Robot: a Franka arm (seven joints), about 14 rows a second.
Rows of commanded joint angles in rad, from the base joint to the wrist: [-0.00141 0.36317 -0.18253 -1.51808 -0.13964 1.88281 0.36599]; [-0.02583 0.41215 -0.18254 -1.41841 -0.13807 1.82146 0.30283]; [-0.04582 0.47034 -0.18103 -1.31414 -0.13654 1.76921 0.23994]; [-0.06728 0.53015 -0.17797 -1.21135 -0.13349 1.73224 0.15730]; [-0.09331 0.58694 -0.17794 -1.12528 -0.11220 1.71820 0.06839]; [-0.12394 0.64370 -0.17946 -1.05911 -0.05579 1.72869 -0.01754]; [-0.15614 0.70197 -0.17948 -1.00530 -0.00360 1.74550 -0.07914]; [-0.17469 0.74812 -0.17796 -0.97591 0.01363 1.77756 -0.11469]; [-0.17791 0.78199 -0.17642 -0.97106 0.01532 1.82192 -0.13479]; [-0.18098 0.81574 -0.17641 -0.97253 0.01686 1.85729 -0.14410]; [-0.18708 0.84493 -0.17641 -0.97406 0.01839 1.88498 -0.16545]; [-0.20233 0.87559 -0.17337 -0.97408 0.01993 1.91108 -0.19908]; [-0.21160 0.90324 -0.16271 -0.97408 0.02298 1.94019 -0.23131]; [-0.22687 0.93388 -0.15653 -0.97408 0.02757 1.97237 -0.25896]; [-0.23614 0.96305 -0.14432 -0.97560 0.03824 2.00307 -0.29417]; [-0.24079 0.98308 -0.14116 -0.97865 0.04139 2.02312 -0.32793]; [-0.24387 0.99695 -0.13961 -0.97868 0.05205 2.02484 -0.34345]
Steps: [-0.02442 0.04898 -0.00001 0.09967 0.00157 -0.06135 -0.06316]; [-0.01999 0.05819 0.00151 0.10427 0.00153 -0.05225 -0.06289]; [-0.02146 0.05981 0.00306 0.10279 0.00305 -0.03697 -0.08264]; [-0.02603 0.05679 0.00003 0.08607 0.02129 -0.01404 -0.08891]; [-0.03063 0.05676 -0.00152 0.06617 0.05641 0.01049 -0.08593]; [-0.03220 0.05827 -0.00002 0.05381 0.05219 0.01681 -0.06160]; [-0.01855 0.04615 0.00152 0.02939 0.01723 0.03206 -0.03555]; [-0.00322 0.03387 0.00154 0.00485 0.00169 0.04436 -0.02010]; [-0.00307 0.03375 0.00001 -0.00147 0.00154 0.03537 -0.00931]; [-0.00610 0.02919 0.00000 -0.00153 0.00153 0.02769 -0.02135]; [-0.01525 0.03066 0.00304 -0.00002 0.00154 0.02610 -0.03363]; [-0.00927 0.02765 0.01066 0.00000 0.00305 0.02911 -0.03223]; [-0.01527 0.03064 0.00618 0.00000 0.00459 0.03218 -0.02765]; [-0.00927 0.02917 0.01221 -0.00152 0.01067 0.03070 -0.03521]; [-0.00465 0.02003 0.00316 -0.00305 0.00315 0.02005 -0.03376]; [-0.00308 0.01387 0.00155 -0.00003 0.01066 0.00172 -0.01552]
